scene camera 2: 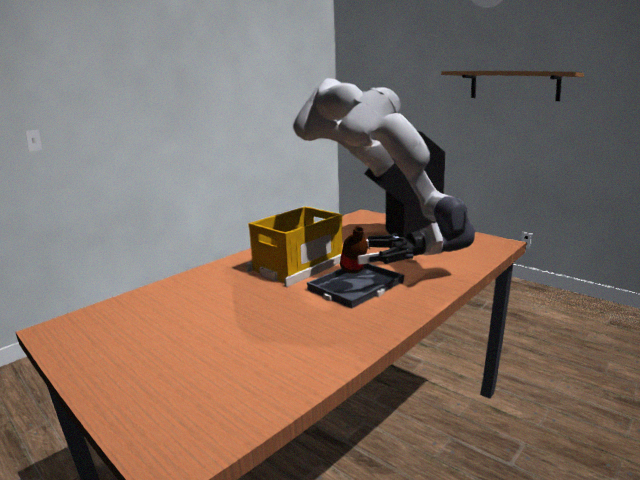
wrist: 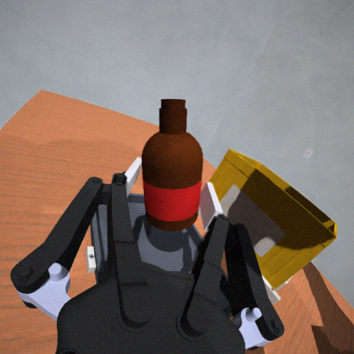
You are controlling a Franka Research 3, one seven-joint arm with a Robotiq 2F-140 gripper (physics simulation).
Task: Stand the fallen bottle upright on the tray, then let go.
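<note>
The brown bottle with a red label is close to upright, neck up, with a slight lean in the scene view. My gripper is shut on it, one white fingertip pad on each side of its body. The dark grey tray lies flat on the table. The bottle's base is over the back part of the tray, near its rear rim in the scene view. I cannot tell whether the base touches the tray floor.
A yellow crate stands close behind the tray, beside the bottle, with a white strip along its foot. The wooden table carries them. A wall shelf hangs at the upper right.
</note>
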